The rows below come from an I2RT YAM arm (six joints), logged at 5 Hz.
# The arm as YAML. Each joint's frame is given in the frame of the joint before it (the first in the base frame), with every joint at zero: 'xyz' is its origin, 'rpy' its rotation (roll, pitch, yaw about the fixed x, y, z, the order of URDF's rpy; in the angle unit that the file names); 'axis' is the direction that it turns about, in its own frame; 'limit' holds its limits. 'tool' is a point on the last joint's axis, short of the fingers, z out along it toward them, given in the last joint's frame.
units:
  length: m
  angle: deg
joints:
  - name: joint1
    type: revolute
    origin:
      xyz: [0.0, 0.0, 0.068]
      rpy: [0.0, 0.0, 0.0]
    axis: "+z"
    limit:
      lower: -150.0
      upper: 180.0
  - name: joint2
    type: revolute
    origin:
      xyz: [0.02, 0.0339, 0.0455]
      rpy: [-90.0, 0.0, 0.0]
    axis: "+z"
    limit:
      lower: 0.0
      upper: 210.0
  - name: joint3
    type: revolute
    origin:
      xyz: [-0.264, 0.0, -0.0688]
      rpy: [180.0, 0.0, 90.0]
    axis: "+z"
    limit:
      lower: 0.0
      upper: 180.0
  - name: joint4
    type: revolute
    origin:
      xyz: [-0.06, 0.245, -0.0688]
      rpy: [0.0, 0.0, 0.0]
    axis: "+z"
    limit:
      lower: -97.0
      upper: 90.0
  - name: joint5
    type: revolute
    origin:
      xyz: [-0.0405, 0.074, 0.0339]
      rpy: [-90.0, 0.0, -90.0]
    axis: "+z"
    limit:
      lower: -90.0
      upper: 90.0
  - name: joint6
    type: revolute
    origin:
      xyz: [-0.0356, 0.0, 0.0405]
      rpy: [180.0, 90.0, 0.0]
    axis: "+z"
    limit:
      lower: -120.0
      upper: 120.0
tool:
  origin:
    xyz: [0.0, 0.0, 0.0]
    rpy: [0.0, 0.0, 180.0]
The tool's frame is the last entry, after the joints.
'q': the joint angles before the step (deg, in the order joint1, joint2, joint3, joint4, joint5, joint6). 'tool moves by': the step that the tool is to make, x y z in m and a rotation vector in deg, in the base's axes. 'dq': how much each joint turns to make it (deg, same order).
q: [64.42, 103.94, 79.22, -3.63, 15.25, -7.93]
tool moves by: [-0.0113, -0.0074, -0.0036, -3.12, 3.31, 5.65]
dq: [0.53, -1.92, -1.63, -4.28, -5.26, -1.19]
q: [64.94, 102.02, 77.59, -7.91, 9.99, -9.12]
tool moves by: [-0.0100, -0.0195, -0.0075, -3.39, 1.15, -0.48]
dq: [0.18, -3.76, -4.91, -2.42, 0.77, 0.05]
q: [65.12, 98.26, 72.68, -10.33, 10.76, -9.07]
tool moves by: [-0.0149, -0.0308, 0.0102, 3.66, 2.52, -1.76]
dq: [0.02, -8.05, -6.85, 0.30, -0.75, 4.22]
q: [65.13, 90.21, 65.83, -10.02, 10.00, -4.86]
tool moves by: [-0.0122, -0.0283, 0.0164, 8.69, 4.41, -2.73]
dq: [-0.37, -8.19, -5.58, 2.18, -2.07, 7.85]
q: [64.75, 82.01, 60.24, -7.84, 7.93, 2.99]
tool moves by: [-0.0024, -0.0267, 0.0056, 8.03, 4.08, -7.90]
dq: [-1.47, -6.37, -5.33, 2.90, 2.37, 9.47]
